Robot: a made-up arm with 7 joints.
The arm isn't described. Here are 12 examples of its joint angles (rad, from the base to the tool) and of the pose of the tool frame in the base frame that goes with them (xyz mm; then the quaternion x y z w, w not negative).
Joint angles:
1: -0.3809 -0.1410 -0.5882 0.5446 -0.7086 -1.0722 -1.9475
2: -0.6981 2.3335 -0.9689 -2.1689 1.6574 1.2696 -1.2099
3: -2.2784 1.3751 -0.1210 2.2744 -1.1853 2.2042 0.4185
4: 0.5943 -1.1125 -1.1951 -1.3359 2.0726 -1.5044 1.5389
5: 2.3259 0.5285 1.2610 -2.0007 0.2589 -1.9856 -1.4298
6: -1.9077 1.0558 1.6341 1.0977 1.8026 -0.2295 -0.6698
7: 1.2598 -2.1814 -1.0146 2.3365 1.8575 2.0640 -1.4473
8: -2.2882 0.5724 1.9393 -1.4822 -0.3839 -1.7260 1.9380
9: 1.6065 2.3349 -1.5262 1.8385 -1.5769 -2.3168 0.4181
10: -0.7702 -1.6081 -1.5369 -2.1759 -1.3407 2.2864 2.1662
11: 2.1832 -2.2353 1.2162 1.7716 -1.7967 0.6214 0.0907
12: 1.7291 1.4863 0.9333 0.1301 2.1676 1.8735 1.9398
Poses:
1: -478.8 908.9 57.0 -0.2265 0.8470 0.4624 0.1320
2: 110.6 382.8 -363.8 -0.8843 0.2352 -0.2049 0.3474
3: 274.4 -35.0 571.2 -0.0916 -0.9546 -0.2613 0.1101
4: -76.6 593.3 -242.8 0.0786 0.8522 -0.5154 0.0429
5: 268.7 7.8 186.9 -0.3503 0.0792 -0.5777 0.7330
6: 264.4 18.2 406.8 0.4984 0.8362 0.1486 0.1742
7: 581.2 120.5 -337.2 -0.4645 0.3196 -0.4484 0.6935
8: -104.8 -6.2 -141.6 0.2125 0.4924 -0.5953 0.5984
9: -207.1 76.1 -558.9 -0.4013 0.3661 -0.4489 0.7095
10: 283.7 618.1 20.1 0.2928 0.2678 0.0260 0.9175
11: -52.2 152.2 -279.2 0.4927 -0.7899 -0.1280 0.3420
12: -372.9 -7.8 -82.0 0.4197 -0.3281 0.5443 0.6480
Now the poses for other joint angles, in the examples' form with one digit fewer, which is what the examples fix.
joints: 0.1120 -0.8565 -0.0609 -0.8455 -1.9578 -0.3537 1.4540
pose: -480 537 42 0.239 0.120 0.471 0.841
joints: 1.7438 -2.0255 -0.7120 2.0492 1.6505 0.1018 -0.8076
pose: 481 -250 53 -0.329 -0.298 -0.896 0.027
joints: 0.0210 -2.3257 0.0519 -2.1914 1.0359 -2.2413 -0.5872
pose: 188 339 -401 -0.149 -0.939 0.164 0.262
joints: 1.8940 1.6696 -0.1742 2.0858 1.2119 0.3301 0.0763
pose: -416 -1 -211 -0.050 -0.099 0.082 0.990
